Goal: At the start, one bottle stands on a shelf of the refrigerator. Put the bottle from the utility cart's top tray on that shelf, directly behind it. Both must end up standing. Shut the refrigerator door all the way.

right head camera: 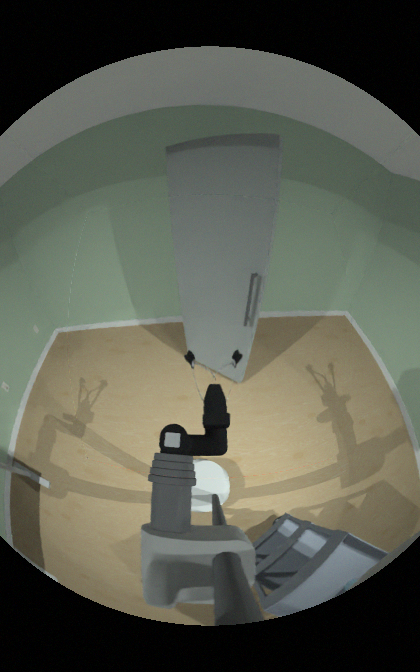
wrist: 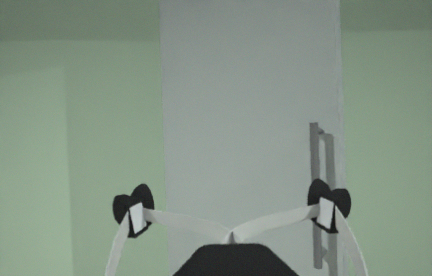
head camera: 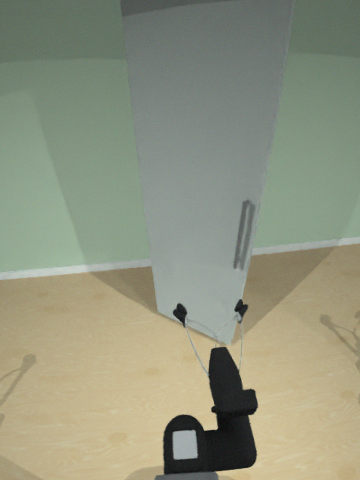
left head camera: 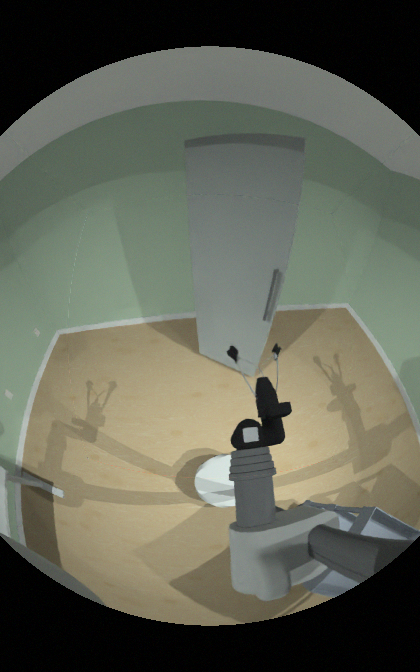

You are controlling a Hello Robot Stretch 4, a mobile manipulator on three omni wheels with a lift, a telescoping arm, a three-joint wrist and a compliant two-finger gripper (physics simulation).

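Pixels of known places: gripper, fingertip midpoint: (right head camera: 212,350) (wrist: 229,198) (head camera: 209,303) (left head camera: 253,345); robot's base at its link origin: (right head camera: 200,484) (left head camera: 222,479).
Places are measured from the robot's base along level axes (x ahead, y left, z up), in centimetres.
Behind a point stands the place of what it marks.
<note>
The tall grey refrigerator (head camera: 200,125) {z 138.2, x 104.6, y -11.8 cm} (left head camera: 240,225) {z 130.5, x 104.8, y -11.7 cm} (right head camera: 220,225) {z 132.6, x 104.1, y -12.6 cm} (wrist: 240,100) {z 120.7, x 104.7, y -11.7 cm} stands by the green wall, its door front facing me. No open gap shows at the door; the shelves and the bottle inside are hidden. The vertical handle (head camera: 241,235) {z 97.7, x 87.2, y -28.1 cm} (left head camera: 271,295) {z 93.5, x 92.6, y -31.0 cm} (right head camera: 250,300) {z 93.1, x 93.1, y -30.2 cm} (wrist: 314,150) {z 106.2, x 87.3, y -27.6 cm} is near the door's right edge. My gripper (head camera: 210,312) {z 104.7, x 47.7, y -8.2 cm} (left head camera: 255,351) {z 104.7, x 47.7, y -8.2 cm} (right head camera: 213,357) {z 104.7, x 47.7, y -8.2 cm} (wrist: 229,198) {z 104.7, x 47.7, y -8.2 cm} is open and empty, in front of the door; its right fingertip overlaps the handle in the wrist view. The utility cart (left head camera: 325,582) (right head camera: 315,570) is at the lower right, with a bit of the teal bottle (right head camera: 351,584) at the view's edge.
The cart stands close to the right of my arm. A white table's leg (left head camera: 37,485) (right head camera: 25,475) reaches in from the left. A round white shape (left head camera: 215,480) {z 18.7, x 0.8, y 5.9 cm} (right head camera: 212,482) {z 18.7, x 2.6, y -8.6 cm} lies below my arm. The back wall is behind the refrigerator.
</note>
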